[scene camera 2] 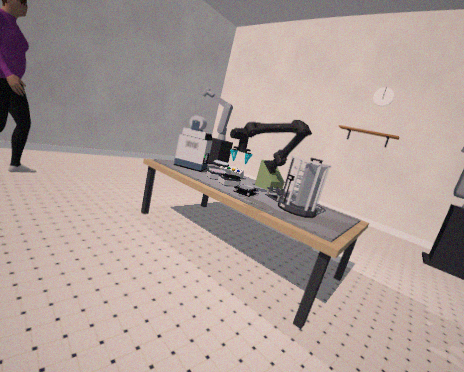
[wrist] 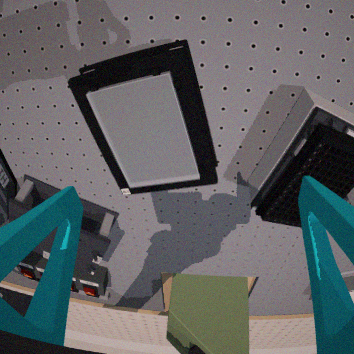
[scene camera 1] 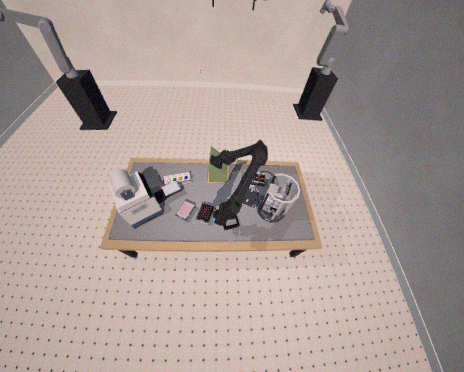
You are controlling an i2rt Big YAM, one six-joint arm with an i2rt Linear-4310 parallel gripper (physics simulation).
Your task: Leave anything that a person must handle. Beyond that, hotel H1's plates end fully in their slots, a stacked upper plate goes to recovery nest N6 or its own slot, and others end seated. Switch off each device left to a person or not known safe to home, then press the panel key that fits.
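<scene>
My gripper is open and empty, above a black-framed holder with a grey panel inside. A tray with a dark gridded plate is beside it. A pink-topped plate lies further left in scene camera 1. The round clear-walled hotel stands at the right, with plates inside. The dark recovery nest is partly behind a finger in the wrist view. The switch box has red rockers, partly covered; their positions are unclear.
A white machine stands at the table's left end. A white key panel has coloured keys. A green block stands near the back edge. A person in purple is on the floor beyond the table.
</scene>
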